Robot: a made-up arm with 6 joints.
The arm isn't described. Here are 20 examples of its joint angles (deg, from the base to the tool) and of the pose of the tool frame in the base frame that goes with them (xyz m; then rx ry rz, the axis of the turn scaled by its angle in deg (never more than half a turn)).
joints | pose
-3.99 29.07 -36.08 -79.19 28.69 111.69 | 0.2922 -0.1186 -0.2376 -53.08 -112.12 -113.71
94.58 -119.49 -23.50 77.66 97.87 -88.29 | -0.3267 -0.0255 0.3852 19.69 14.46 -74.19
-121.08 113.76 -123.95 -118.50 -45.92 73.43 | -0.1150 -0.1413 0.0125 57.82 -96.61 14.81
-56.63 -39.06 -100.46 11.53 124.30 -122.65 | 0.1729 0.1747 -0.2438 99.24 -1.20 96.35
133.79 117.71 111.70 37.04 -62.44 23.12 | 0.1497 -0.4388 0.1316 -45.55 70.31 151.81
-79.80 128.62 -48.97 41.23 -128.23 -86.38 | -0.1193 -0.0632 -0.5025 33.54 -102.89 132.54
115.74 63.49 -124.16 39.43 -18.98 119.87 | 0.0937 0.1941 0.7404 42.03 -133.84 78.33
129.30 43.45 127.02 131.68 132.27 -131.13 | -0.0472 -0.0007 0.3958 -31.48 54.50 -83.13
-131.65 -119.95 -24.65 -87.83 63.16 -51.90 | -0.1763 -0.0829 -0.1866 -89.36 -140.05 65.33
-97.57 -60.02 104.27 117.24 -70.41 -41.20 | 0.0406 0.4506 -0.0690 -9.12 126.69 -112.55
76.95 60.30 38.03 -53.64 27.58 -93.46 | 0.2855 -0.3463 0.3388 -31.51 47.47 0.27
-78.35 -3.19 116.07 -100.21 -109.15 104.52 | -0.4769 0.0579 -0.2125 12.81 107.43 -21.81
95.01 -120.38 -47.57 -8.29 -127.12 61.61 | -0.0171 -0.3034 0.7575 -100.57 4.50 40.48
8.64 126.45 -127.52 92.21 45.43 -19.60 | 0.5945 -0.3362 -0.2529 -68.27 79.82 119.01
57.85 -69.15 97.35 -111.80 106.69 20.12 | -0.0323 0.1132 0.5806 -110.50 14.93 -31.89
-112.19 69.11 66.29 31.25 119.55 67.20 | -0.2833 -0.1880 -0.2845 63.26 -40.83 -0.25
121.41 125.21 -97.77 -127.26 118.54 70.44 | 0.1173 -0.4176 0.6814 -87.18 59.61 17.96
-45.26 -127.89 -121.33 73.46 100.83 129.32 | 0.3357 -0.0544 -0.1468 87.69 67.47 -112.91
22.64 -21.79 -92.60 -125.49 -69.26 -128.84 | 0.2435 -0.0518 0.4346 -104.80 71.55 -6.62
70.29 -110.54 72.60 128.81 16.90 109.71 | -0.1859 -0.2258 0.5312 -37.44 133.53 48.35
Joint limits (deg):
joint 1: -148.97..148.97
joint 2: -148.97..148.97
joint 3: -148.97..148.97
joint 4: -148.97..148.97
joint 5: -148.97..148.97
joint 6: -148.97..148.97
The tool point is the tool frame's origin. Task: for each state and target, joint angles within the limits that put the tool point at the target. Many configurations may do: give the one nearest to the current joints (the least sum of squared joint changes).
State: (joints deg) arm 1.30 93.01 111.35 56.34 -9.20 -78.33
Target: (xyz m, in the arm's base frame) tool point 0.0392 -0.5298 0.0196
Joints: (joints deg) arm 7.76 131.01 98.21 30.74 -20.64 -71.40
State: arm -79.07 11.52 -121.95 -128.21 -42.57 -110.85
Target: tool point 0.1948 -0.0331 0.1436
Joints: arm -30.49 -25.31 -125.64 -127.16 -55.27 -106.63
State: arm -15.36 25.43 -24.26 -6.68 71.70 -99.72
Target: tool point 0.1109 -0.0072 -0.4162
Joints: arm -28.82 20.09 -13.23 -8.94 84.66 -100.12
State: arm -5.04 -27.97 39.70 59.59 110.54 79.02
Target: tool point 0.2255 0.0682 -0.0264
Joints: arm 1.80 -39.44 37.29 70.36 84.35 74.75
